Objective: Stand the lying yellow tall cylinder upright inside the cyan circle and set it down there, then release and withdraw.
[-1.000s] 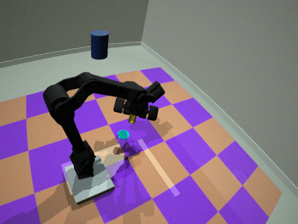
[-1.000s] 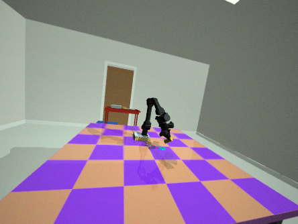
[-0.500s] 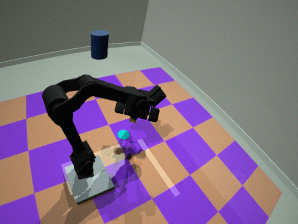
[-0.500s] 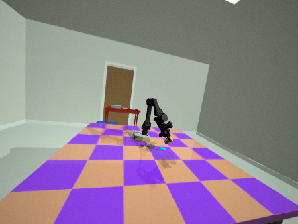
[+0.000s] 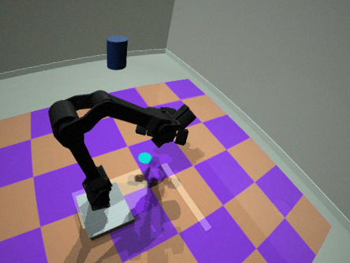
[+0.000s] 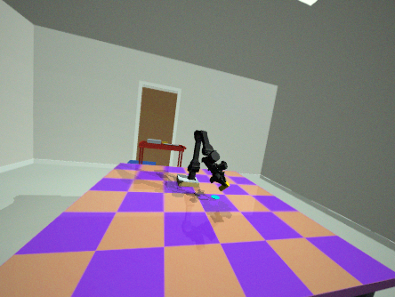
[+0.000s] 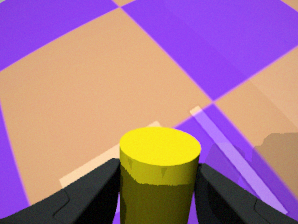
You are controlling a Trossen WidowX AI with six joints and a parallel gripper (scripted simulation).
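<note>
Right now the cyan circle is 12 cm below my gripper tip, 7 cm behind it and 4 cm to the right of it. The rest, counted from my gripper tip: yellow tall cylinder (2 cm below, 1 cm to the right, 1 cm behind).
</note>
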